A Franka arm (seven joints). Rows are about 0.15 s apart.
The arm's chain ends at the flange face. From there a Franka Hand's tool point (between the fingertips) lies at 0.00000 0.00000 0.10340 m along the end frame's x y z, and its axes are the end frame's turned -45 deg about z.
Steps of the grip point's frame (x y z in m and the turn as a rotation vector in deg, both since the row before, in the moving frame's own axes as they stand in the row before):
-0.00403 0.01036 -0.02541 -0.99 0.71 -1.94
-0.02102 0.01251 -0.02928 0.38 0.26 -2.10
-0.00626 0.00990 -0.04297 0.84 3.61 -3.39
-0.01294 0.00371 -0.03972 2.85 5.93 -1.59
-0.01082 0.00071 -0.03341 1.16 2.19 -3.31
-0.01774 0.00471 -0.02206 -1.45 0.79 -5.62
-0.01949 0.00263 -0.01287 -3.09 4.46 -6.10
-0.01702 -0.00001 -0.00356 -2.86 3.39 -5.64
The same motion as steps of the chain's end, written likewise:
0.00230 0.00985 -0.02539 -0.20 1.20 -1.94
-0.00585 0.02452 -0.02928 0.45 -0.08 -2.10
-0.00079 0.01720 -0.04275 3.15 1.96 -3.39
-0.01029 0.02301 -0.03904 6.21 2.18 -1.59
-0.00834 0.01246 -0.03331 2.37 0.73 -3.31
-0.01211 0.01517 -0.02202 -0.47 1.58 -5.62
-0.02143 0.01790 -0.01241 0.97 5.34 -6.10
-0.01996 0.01309 -0.00325 0.37 4.42 -5.64

